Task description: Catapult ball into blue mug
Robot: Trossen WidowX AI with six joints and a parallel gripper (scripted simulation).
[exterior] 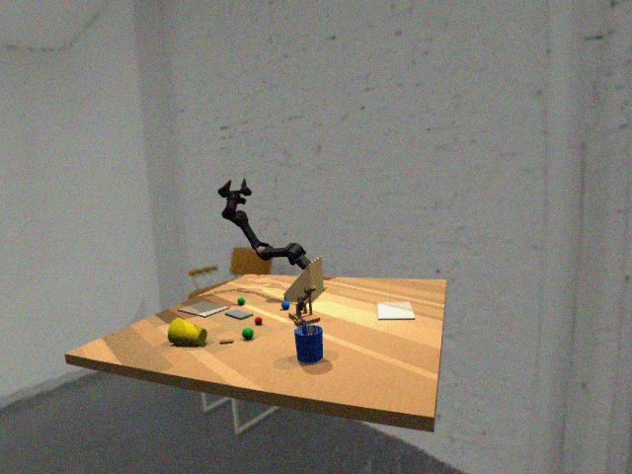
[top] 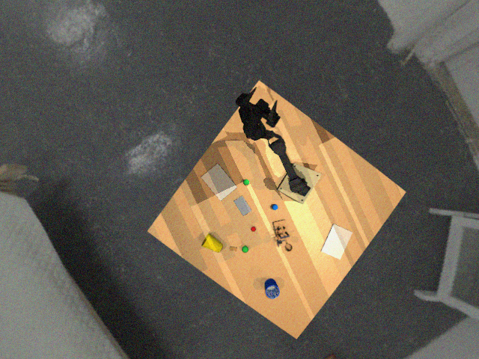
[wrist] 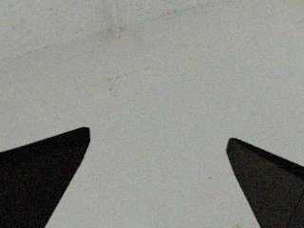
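My gripper tip is 56 cm above the catapult, 55 cm to the right of it and 48 cm short of it. Round my gripper tip: blue ball: 61 cm below, 40 cm to the left, 33 cm ahead; red ball: 62 cm below, 54 cm ahead, 37 cm to the left; grey slab: 63 cm below, 45 cm ahead, 22 cm to the left.
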